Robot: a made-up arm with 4 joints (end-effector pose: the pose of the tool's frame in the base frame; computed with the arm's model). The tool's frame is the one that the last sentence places. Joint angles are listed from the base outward.
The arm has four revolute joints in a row. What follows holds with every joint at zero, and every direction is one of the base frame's.
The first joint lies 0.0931 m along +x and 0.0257 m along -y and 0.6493 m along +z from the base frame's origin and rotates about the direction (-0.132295, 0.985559, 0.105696), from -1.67 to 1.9 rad.
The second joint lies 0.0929 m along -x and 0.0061 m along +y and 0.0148 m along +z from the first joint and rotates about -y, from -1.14 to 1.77 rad.
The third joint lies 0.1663 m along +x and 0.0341 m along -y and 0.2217 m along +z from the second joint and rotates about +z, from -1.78 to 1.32 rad.
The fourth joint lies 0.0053 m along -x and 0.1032 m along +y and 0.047 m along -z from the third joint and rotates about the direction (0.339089, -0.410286, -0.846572), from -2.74 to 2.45 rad.
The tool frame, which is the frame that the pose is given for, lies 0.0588 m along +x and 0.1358 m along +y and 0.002 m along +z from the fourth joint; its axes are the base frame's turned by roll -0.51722, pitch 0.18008 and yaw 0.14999 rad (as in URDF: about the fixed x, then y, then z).
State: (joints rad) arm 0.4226 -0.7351 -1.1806 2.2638
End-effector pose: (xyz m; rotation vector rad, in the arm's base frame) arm 0.3441 -0.0611 0.6533 -1.2872 -0.5697 -2.3668
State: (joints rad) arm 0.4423 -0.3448 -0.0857 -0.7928
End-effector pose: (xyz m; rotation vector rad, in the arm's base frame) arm 0.1958 0.1972 0.6910 -0.4859 1.0443 1.1589
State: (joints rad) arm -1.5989 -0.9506 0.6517 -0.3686
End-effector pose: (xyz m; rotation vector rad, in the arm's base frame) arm 0.0011 0.1310 0.7326 -0.8402 -0.6451 0.8220
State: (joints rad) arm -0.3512 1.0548 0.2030 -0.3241
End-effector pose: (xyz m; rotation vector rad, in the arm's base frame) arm -0.1249 0.1916 0.7968 -0.9819 -1.1294 0.0471
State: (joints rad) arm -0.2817 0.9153 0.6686 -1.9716
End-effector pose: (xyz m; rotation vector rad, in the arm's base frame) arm -0.1529 -0.0496 0.6700 -2.5709 0.0021 1.3289
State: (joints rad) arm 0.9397 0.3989 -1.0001 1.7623
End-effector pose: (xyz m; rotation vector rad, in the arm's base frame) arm 0.4116 -0.0394 0.8523 -0.5402 -0.2248 -2.1373
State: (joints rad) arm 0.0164 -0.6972 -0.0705 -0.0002
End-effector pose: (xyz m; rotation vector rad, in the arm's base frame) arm 0.2945 0.1813 0.6440 -0.4630 0.8512 0.3089
